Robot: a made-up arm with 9 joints.
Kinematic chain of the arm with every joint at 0, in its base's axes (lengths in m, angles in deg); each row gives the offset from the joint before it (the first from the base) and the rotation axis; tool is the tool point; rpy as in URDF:
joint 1: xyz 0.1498 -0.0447 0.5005 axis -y
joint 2: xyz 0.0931 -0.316 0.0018 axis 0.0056 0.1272 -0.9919
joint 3: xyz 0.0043 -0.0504 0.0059 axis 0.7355 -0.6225 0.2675
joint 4: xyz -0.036 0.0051 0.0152 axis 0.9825 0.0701 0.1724
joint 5: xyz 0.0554 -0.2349 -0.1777 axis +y
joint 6: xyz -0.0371 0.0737 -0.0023 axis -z
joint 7: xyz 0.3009 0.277 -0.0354 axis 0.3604 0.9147 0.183
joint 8: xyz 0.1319 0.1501 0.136 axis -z
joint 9: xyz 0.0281 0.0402 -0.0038 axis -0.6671 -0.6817 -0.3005
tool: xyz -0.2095 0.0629 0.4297 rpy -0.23 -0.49 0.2
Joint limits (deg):
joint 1: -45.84..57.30
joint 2: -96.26..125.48
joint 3: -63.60..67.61
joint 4: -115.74..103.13
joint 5: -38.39..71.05
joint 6: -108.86..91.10
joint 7: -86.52..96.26
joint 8: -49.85..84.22
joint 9: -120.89..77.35
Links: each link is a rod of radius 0.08 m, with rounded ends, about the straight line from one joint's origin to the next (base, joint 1, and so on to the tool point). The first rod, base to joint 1, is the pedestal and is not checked.
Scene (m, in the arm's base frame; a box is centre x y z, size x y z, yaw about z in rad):
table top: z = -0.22
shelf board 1: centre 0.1 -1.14 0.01 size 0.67 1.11 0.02 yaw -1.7
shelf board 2: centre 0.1 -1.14 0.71 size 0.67 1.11 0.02 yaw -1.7
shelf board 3: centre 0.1 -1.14 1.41 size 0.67 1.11 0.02 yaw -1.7
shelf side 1: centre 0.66 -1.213 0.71 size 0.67 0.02 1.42 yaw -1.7
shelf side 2: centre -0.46 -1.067 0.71 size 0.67 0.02 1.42 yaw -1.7
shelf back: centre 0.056 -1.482 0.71 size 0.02 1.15 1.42 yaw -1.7
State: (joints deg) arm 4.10 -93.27 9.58 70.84 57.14 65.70 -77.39 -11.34 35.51
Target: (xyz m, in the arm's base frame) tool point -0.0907 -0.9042 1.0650
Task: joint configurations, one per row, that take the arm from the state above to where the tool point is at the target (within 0.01 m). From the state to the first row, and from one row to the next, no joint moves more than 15 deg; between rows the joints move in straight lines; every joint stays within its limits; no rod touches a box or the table.
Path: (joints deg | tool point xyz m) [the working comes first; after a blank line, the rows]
Joints at the target: -11.76 -96.26 32.56 98.61 62.74 45.74 -76.40 -7.99 31.88
Straight joint move there: touches shelf side 2.

1: -4.84 -91.70 16.32 81.41 56.88 54.56 -70.37 -16.91 27.97 | -0.4666 -0.5090 0.7850
2: -13.78 -90.13 23.06 91.98 56.62 43.43 -63.36 -22.48 20.42 | -0.0490 -0.5823 1.0650
3: -11.76 -96.26 32.56 98.61 62.74 45.74 -76.40 -7.99 31.88 | -0.0909 -0.9042 1.0649

